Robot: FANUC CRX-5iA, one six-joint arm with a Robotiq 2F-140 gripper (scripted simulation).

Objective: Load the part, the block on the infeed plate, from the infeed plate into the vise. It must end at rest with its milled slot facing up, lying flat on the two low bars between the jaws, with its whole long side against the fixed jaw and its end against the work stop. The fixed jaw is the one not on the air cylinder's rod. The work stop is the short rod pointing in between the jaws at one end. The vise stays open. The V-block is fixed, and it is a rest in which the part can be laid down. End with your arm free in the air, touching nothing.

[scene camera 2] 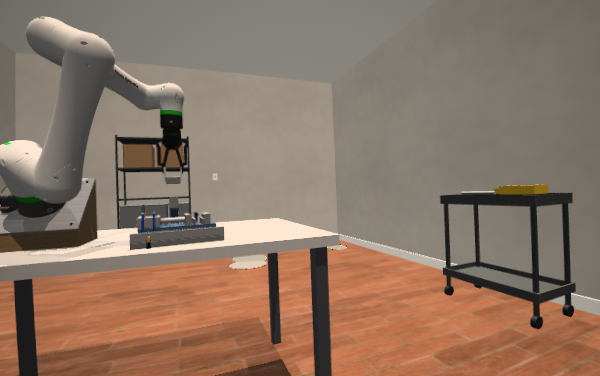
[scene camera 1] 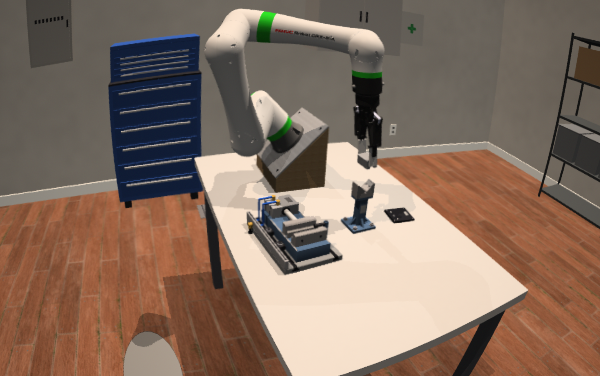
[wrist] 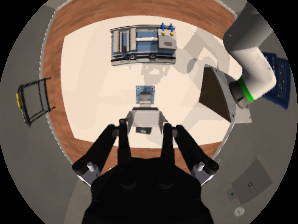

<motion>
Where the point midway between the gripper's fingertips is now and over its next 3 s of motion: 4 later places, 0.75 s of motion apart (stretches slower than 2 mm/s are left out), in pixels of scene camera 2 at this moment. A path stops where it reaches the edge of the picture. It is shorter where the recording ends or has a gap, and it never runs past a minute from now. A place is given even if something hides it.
My gripper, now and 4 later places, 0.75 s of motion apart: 173, 181; 173, 181; 173, 184; 173, 189; 173, 193
</motion>
